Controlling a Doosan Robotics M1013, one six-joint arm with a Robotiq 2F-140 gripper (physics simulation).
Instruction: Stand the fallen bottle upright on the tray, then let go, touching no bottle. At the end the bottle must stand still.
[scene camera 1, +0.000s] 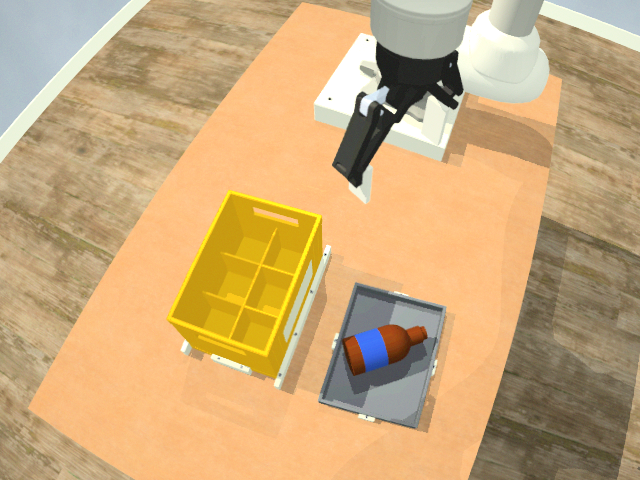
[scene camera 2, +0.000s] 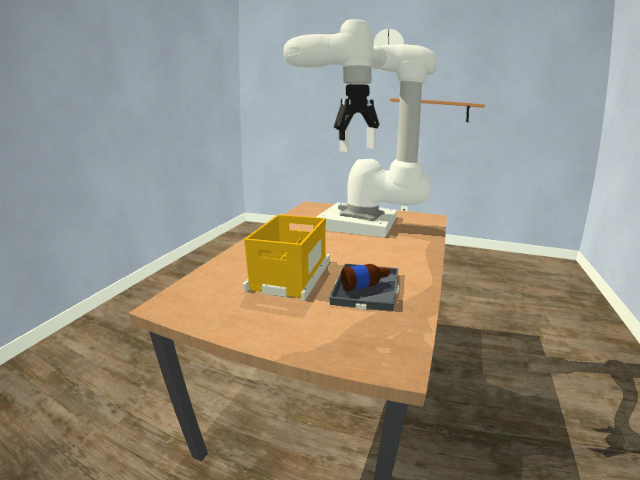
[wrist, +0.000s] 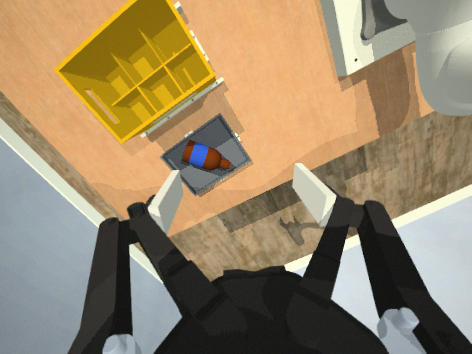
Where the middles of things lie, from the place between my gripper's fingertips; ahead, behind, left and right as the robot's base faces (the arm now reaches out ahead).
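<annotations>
Position of my hand relative to the white rail (scene camera 1: 285, 364): 410 mm above it, 90 mm to the left of it, 110 mm short of it.
</annotations>
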